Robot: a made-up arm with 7 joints.
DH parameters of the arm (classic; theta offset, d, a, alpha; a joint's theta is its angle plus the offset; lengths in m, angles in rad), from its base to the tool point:
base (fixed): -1.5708 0.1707 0 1.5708
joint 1: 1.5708 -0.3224 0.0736 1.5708
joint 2: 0 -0.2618 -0.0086 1.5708
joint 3: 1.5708 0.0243 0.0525 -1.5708
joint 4: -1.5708 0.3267 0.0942 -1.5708
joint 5: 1.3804 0 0.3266 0
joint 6: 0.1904 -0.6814 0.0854 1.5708
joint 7: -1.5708 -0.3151 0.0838 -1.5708
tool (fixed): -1.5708 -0.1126 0 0
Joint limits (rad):
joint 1: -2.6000..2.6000
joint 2: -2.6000..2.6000
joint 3: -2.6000..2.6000
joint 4: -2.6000..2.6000
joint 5: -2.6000..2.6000
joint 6: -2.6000..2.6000
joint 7: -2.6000..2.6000
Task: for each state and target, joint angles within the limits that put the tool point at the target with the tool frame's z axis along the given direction. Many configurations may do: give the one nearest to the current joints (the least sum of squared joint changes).
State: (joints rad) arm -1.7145 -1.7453 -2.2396 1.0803 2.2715 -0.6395 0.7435
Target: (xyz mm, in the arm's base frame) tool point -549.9 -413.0 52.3 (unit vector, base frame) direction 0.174 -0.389 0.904
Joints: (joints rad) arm -1.1610 -2.1361 -1.5065 0.7630 1.8653 -1.0498 0.2845
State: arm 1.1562 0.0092 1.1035 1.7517 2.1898 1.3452 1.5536
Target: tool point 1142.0 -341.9 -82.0 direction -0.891 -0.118 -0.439
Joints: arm 1.2161 0.2012 0.7091 2.0191 2.1475 1.5663 1.2036
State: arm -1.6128 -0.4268 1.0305 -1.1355 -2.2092 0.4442 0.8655
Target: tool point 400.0 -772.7 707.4 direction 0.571 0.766 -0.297
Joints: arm -1.2106 -0.4581 1.7955 -0.8041 -1.8968 0.7327 1.2742
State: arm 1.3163 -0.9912 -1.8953 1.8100 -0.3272 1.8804 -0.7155
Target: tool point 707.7 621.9 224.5 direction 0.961 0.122 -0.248
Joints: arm 1.8515 -0.2902 -1.3885 2.5576 -0.4771 1.5313 -0.9601
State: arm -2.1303 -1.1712 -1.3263 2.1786 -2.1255 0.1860 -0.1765
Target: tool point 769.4 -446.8 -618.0 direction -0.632 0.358 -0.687
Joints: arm -2.0336 -0.5774 -1.2928 2.6000 -2.5788 -0.1388 0.3906
